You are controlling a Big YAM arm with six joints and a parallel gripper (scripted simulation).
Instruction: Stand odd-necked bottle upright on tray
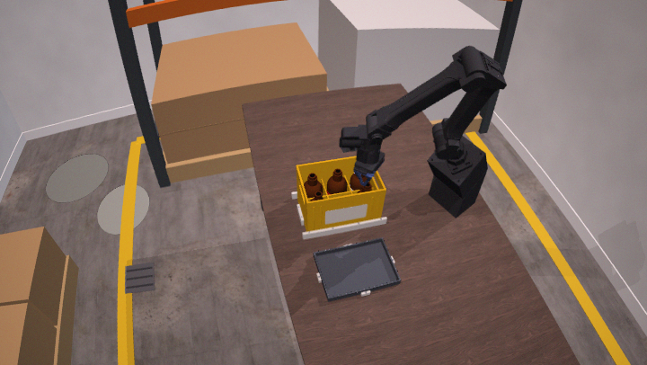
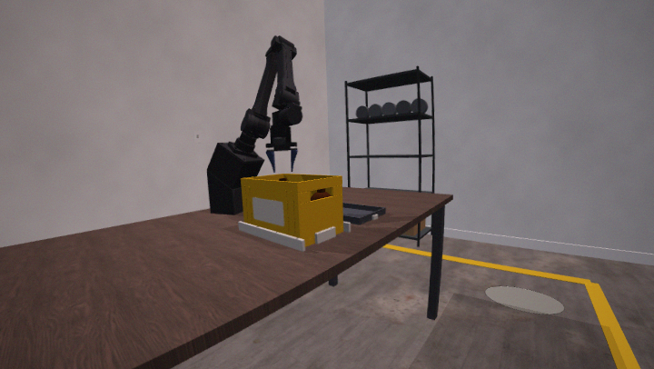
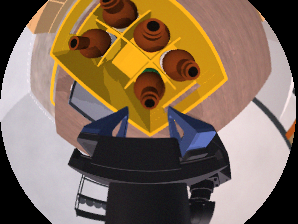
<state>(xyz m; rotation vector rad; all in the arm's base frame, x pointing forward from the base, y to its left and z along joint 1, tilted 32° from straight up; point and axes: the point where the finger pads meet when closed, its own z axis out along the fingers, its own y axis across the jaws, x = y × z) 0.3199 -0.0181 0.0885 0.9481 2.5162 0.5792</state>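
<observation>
My hand is 11 cm above the yellow crate, 9 cm short of it and 3 cm to the left of it. The rest, counted from my hand: glass bottle 17 cm ahead, 11 cm below, 3 cm to the left; dark tray 24 cm to the left, 18 cm below, 6 cm ahead.
</observation>
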